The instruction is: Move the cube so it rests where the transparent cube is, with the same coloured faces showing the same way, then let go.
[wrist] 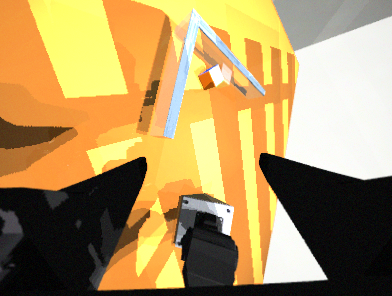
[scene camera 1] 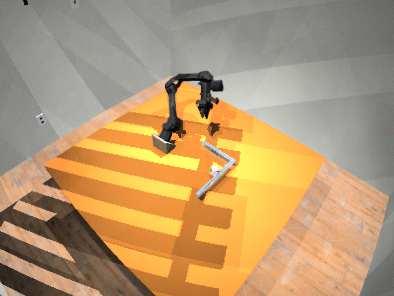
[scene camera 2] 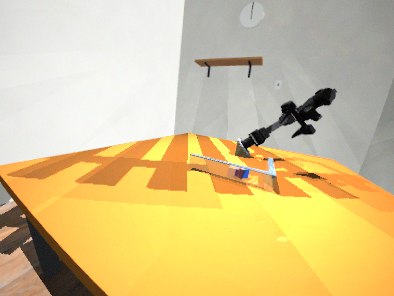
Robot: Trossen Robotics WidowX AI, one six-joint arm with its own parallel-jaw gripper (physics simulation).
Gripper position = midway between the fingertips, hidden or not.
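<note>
In scene camera 2 I can see my gripper [scene camera 2: 285,130], open and holding nothing, and the same camera gives me an L-shaped fence [scene camera 2: 257,178]. The wrist view shows both as well: the fence [wrist: 192,35] and my gripper [wrist: 203,160].
</note>
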